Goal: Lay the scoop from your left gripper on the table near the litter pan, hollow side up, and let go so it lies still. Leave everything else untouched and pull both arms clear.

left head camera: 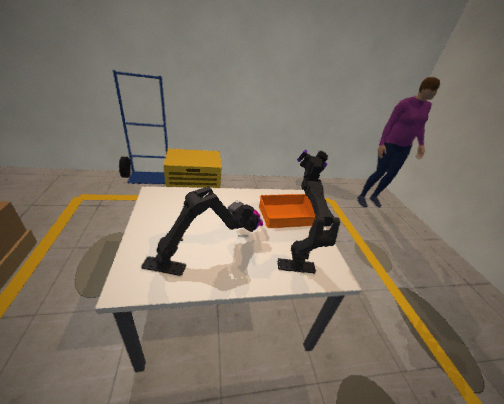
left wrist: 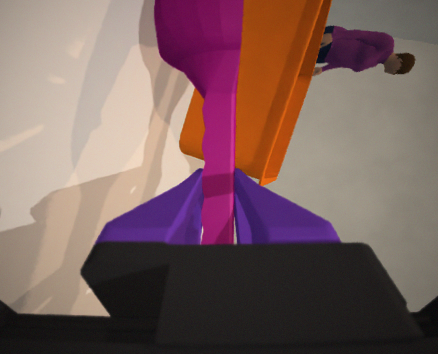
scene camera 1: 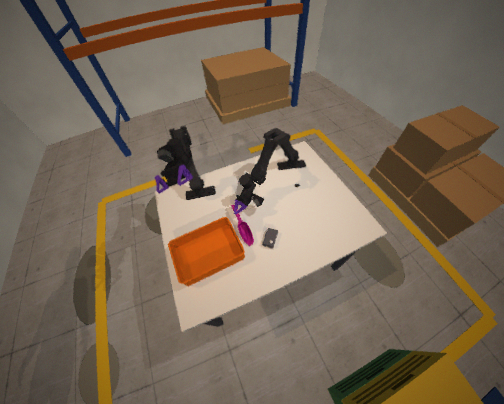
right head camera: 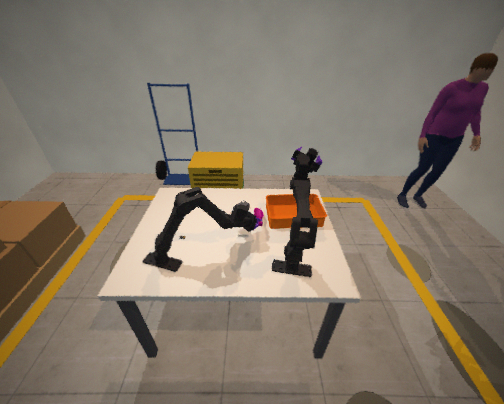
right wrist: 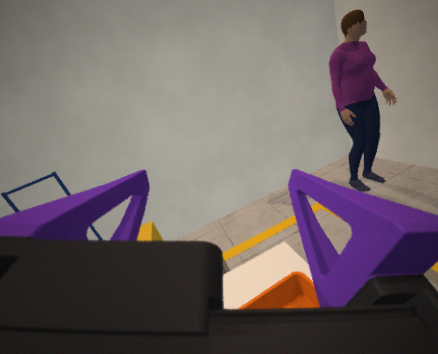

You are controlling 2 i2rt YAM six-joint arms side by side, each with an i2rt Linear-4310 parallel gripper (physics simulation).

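Places are measured from the left arm's base along level axes (x left, y back, z up), in centimetres.
Pixels of known places: left gripper, fingertip midpoint: (left head camera: 260, 221) (left wrist: 218, 177) (scene camera 1: 235, 214) (right head camera: 261, 221); right gripper, fingertip midpoint: (left head camera: 313, 154) (scene camera 1: 168, 188) (right wrist: 218, 177); left arm's base at its link origin: (left head camera: 164, 266) (scene camera 1: 291, 165) (right head camera: 162, 262); right arm's base at its link origin: (left head camera: 296, 266) (scene camera 1: 200, 193) (right head camera: 291, 268).
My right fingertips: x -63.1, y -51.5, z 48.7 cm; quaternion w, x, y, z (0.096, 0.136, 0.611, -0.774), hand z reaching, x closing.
Observation:
For each thing: its top centre in the pictures, then the offset to it from my right fingertips. Level surfaces: height alone.
- long orange litter pan at its top centre: (left wrist: 298, 106) (scene camera 1: 205, 247) (right head camera: 294, 205) (left head camera: 289, 205) dx +4.1, dy -7.2, dz -40.2 cm
- white table at its surface level: dz -48.7 cm
- dark grey block at its top centre: (scene camera 1: 270, 236) (left head camera: 235, 204) dx +38.6, dy -3.2, dz -44.6 cm
- small dark piece at its top centre: (right head camera: 182, 237) (scene camera 1: 297, 185) dx +62.7, dy +32.4, dz -48.5 cm
- small pale piece at its top centre: (left head camera: 243, 233) dx +29.6, dy +19.6, dz -47.4 cm
The magenta scoop (left head camera: 257, 215) (right head camera: 258, 214) (scene camera 1: 245, 233) (left wrist: 219, 135) is in my left gripper (scene camera 1: 238, 208) (left wrist: 218, 177), which is shut on its handle. Its bowl points away from the fingers, beside the long orange litter pan (left head camera: 290, 220) (right head camera: 298, 222) (scene camera 1: 215, 269) (left wrist: 260, 100) (right wrist: 280, 295). The scoop appears held above the white table (left head camera: 127, 285) (right head camera: 125, 285) (scene camera 1: 320, 225); which way the hollow faces is unclear. In the left wrist view, the bowl's far end is cut off. My right gripper (left head camera: 314, 156) (right head camera: 308, 154) (right wrist: 218, 177) is open and empty, raised high.
A dark grey block (scene camera 1: 270, 238) lies right of the scoop in the scene view. A small dark piece (right head camera: 182, 237) (scene camera 1: 297, 185) lies near the left arm's base. A small pale piece (left head camera: 243, 235) lies below the left gripper. A person (left head camera: 407, 120) (right head camera: 456, 110) (right wrist: 355, 75) stands beyond the table.

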